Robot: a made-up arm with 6 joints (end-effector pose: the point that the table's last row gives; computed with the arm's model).
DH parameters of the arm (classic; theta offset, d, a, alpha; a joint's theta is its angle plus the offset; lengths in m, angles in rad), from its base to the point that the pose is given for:
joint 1: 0 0.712 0.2 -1.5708
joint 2: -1.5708 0 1.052 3.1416
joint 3: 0 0 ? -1.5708
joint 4: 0 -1.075 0 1.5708
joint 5: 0 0 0 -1.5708
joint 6: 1.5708 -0.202 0 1.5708
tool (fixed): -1.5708 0 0 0
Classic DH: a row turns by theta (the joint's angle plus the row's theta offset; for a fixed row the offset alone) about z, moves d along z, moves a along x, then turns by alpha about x.
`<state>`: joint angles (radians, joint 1 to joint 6).
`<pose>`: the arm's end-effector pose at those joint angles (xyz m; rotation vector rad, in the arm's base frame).
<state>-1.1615 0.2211 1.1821 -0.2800 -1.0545 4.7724</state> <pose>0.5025 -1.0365 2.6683 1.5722 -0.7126 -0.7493</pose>
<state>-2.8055 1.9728 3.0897 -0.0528 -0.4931 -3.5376</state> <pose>-1.6066 -0.5666 1.4333 0.6324 -2.4476 0.6828</pose>
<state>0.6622 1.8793 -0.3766 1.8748 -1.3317 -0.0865</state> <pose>0.6067 0.2356 -0.5843 2.4550 -0.9040 -0.7914</pose>
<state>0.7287 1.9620 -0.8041 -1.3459 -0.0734 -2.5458</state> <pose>0.0087 0.0271 -0.2574 0.7388 -0.7577 -2.4476</pose>
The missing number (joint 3, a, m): 0.111
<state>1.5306 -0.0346 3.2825 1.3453 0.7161 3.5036</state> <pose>-0.1701 -1.0143 1.4106 -0.6176 2.0073 -1.2909</pose>
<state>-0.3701 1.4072 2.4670 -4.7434 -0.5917 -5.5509</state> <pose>1.5925 -0.7387 2.0198 -1.7238 0.3948 -1.5787</pose>
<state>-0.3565 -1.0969 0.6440 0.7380 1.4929 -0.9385</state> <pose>-1.0557 0.5377 2.2230 -1.3614 -2.1864 0.9942</pose>
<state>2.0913 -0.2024 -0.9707 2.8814 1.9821 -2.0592</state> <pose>-0.3677 0.5457 1.0028 1.7695 -1.0018 -1.2100</pose>
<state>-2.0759 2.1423 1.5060 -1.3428 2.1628 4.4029</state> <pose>-1.0852 -1.6251 -0.3091 -1.2287 -2.4184 -0.4920</pose>
